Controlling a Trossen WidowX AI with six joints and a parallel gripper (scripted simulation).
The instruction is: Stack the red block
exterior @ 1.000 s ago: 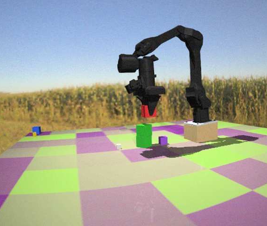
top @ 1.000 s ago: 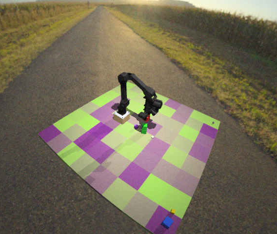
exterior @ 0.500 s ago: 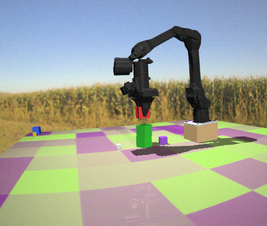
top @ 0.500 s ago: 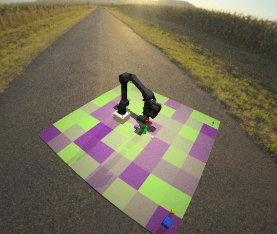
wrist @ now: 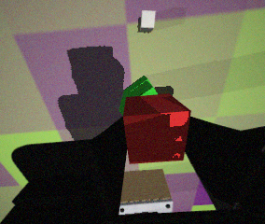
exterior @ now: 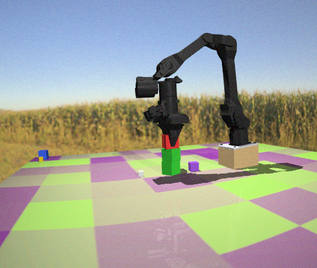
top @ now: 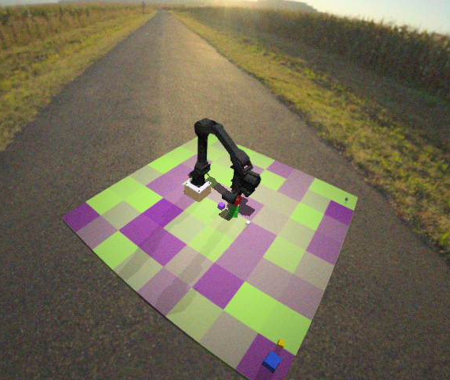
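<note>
My gripper tip is 20 mm below the red block. Round my gripper tip: purple cube (80 mm below, 80 mm behind); white cube (100 mm ahead, 80 mm below, 20 mm to the right); yellow cube (490 mm to the right, 490 mm ahead, 80 mm below).
</note>
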